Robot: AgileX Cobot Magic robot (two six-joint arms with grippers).
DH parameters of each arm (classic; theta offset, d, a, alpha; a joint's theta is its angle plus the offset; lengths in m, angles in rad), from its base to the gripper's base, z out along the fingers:
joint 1: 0 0.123 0 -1.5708
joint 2: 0.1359 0 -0.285 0
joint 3: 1.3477 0 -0.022 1.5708
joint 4: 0 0.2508 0 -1.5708
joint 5: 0 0 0.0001 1.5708
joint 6: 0 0.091 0 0
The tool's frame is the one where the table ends.
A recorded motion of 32 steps. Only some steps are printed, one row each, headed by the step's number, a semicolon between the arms.
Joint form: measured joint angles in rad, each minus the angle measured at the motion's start. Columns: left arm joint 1, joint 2, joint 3, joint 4, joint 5, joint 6; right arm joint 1, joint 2, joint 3, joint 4, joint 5, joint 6.
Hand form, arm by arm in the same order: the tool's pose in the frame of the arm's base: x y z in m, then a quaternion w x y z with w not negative. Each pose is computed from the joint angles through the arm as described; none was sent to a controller.
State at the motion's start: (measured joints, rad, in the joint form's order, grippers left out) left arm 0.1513 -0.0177 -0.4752 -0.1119 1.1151 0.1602; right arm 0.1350 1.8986 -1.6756 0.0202 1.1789 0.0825
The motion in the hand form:
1: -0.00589 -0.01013 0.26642 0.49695 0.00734 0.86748 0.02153; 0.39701 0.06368 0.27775 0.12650 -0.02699 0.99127 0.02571
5: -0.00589 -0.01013 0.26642 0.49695 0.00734 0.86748 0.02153; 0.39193 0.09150 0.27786 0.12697 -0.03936 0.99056 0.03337
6: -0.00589 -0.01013 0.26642 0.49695 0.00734 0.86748 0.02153; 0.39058 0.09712 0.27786 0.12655 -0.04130 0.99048 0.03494
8: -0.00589 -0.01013 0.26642 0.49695 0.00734 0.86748 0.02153; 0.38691 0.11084 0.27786 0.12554 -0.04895 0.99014 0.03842
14: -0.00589 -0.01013 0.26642 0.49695 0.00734 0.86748 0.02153; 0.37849 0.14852 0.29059 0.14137 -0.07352 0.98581 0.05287
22: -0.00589 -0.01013 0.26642 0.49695 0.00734 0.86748 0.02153; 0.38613 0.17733 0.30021 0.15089 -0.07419 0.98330 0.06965
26: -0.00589 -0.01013 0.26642 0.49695 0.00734 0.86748 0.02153; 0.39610 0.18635 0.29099 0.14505 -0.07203 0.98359 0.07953
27: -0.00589 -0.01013 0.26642 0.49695 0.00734 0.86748 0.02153; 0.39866 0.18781 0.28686 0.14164 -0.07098 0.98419 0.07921
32: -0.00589 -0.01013 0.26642 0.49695 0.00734 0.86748 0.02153; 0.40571 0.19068 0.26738 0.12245 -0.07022 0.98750 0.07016
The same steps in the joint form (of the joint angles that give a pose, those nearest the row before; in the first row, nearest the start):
1: -0.0001 0.0000 0.0000 0.0000 0.0000 0.0000; 0.0198 0.0000 0.0000 0.0000 -0.0021 0.0125
5: -0.0001 0.0000 0.0000 0.0000 0.0000 0.0000; 0.0901 0.0000 0.0000 0.0000 -0.0065 0.0578
6: -0.0001 0.0000 0.0000 0.0000 0.0000 0.0000; 0.1045 0.0000 0.0000 0.0000 -0.0065 0.0683
8: -0.0001 0.0000 0.0000 0.0000 0.0000 0.0000; 0.1398 0.0000 0.0000 0.0000 -0.0065 0.0881
14: -0.0001 0.0000 0.0000 0.0000 0.0000 0.0000; 0.2348 0.0013 -0.0486 0.0000 0.0010 0.1335
22: -0.0001 0.0000 0.0000 0.0000 0.0000 0.0000; 0.2897 0.0664 -0.1836 0.0088 0.0406 0.1862
26: -0.0001 0.0000 0.0000 0.0000 0.0000 0.0000; 0.2950 0.1206 -0.2337 0.0299 0.0405 0.1918
27: -0.0001 0.0000 0.0000 0.0000 0.0000 0.0000; 0.2953 0.1350 -0.2416 0.0314 0.0406 0.1939
32: -0.0001 0.0000 0.0000 0.0000 0.0000 0.0000; 0.2953 0.1821 -0.2471 0.0275 0.0417 0.1957

